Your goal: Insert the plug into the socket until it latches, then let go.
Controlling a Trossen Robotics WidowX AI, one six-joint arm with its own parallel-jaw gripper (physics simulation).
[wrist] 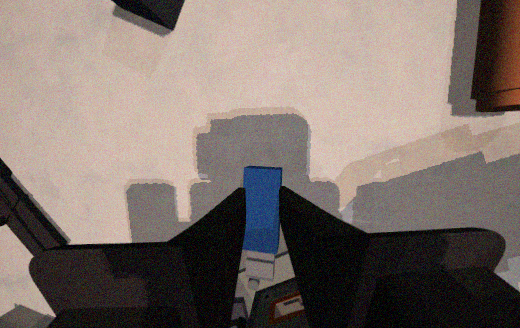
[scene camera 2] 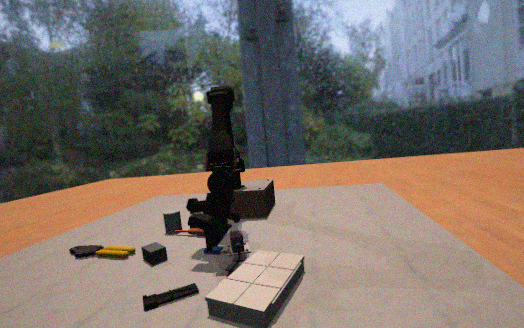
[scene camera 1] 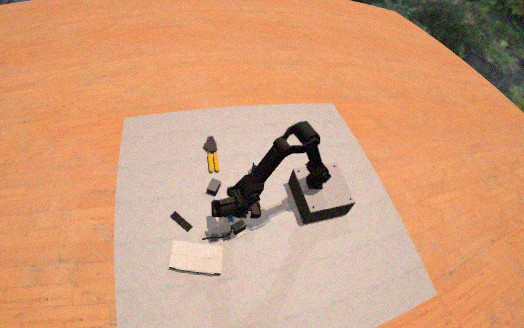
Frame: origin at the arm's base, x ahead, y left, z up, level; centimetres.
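Seen in the pictures: gripper, fingertip midpoint: (wrist: 261, 194) (scene camera 2: 210, 250) (scene camera 1: 230, 215); arm's base at its link origin: (scene camera 2: 234, 187) (scene camera 1: 314, 182).
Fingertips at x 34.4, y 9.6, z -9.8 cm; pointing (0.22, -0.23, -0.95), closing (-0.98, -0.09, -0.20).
Pixels of each thing's middle, then the offset from my fingertips to it. "spot": a spot on its surface instead.
- blue plug at the middle of its body: (wrist: 261, 224) (scene camera 2: 216, 250) (scene camera 1: 230, 218) dx -0.1, dy +1.8, dz +0.1 cm
- socket at the middle of its body: (scene camera 2: 237, 242) (scene camera 1: 237, 228) dx -2.6, dy +6.6, dz +1.6 cm
- tiled box at the middle of its body: (scene camera 2: 261, 282) (scene camera 1: 196, 258) dx +13.3, dy +19.6, dz +1.1 cm
- dark bar at the middle of its body: (wrist: 12, 210) (scene camera 2: 171, 294) (scene camera 1: 181, 221) dx +19.8, dy +3.6, dz +0.1 cm
- grey block at the middle of its body: (scene camera 2: 154, 253) (scene camera 1: 213, 187) dx +6.8, dy -12.8, dz +1.1 cm
- yellow-handled pliers at a spot on its surface: (scene camera 2: 115, 253) (scene camera 1: 209, 165) spot: dx +9.2, dy -24.6, dz +0.9 cm
- orange screwdriver at the middle of its body: (scene camera 2: 194, 231) dx -10.4, dy -12.6, dz +0.7 cm
The blue plug (scene camera 1: 230, 219) (scene camera 2: 215, 250) (wrist: 262, 215) is low at the mat, with its pale metal tip toward the bottom of the wrist view. My gripper (scene camera 2: 213, 246) (wrist: 261, 194) is shut on it, one black finger against each long side. The socket (scene camera 1: 238, 226) (scene camera 2: 237, 242) (wrist: 267, 305) is a dark housing with an orange-rimmed opening. It stands beyond the plug's tip, turned at an angle to the plug, and the plug is outside it. The right finger and the frame's lower edge hide part of the socket in the wrist view.
A tiled box (scene camera 1: 196, 257) (scene camera 2: 257, 280) stands near the socket and its black cable. A dark bar (scene camera 1: 181, 221) (scene camera 2: 171, 296) (wrist: 30, 215), a grey block (scene camera 1: 213, 187) (scene camera 2: 154, 253) (wrist: 150, 10), yellow-handled pliers (scene camera 1: 213, 162) (scene camera 2: 115, 253) and an orange screwdriver (scene camera 2: 197, 231) (wrist: 500, 60) lie around.
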